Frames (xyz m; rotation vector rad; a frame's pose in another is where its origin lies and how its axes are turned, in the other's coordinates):
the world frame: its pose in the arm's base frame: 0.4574 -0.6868 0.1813 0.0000 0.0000 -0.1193
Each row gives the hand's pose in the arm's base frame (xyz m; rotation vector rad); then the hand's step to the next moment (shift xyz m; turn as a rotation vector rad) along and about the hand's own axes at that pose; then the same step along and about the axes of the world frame.
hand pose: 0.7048 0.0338 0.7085 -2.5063 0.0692 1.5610
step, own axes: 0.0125 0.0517 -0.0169 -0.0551 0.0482 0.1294
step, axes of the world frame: 0.0196 -0.0511 -0.0109 -0.1414 -0.0440 -0.0127
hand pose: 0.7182 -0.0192 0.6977 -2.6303 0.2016 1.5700
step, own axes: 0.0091 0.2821 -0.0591 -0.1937 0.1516 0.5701
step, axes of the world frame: 0.0478 -0.2836 0.0217 -0.5980 -0.1341 -0.0995
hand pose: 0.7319 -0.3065 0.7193 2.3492 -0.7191 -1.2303
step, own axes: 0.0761 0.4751 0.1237 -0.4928 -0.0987 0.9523
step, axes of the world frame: -0.1365 -0.4541 0.1481 -1.0350 0.1550 -0.2534
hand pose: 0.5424 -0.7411 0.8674 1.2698 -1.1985 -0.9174
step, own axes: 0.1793 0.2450 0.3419 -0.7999 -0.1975 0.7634
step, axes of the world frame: -0.3011 -0.2501 0.2363 -0.9358 0.4933 -0.3776
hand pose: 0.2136 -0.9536 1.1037 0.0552 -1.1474 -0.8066
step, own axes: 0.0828 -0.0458 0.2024 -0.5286 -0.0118 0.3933
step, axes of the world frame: -0.1752 -0.0319 0.1349 -0.4693 0.3908 -0.2475
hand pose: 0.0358 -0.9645 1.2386 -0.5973 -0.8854 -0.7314
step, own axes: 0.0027 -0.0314 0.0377 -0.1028 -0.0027 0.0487
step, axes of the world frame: -0.0414 0.0023 0.0264 -0.0762 0.0573 -0.0621
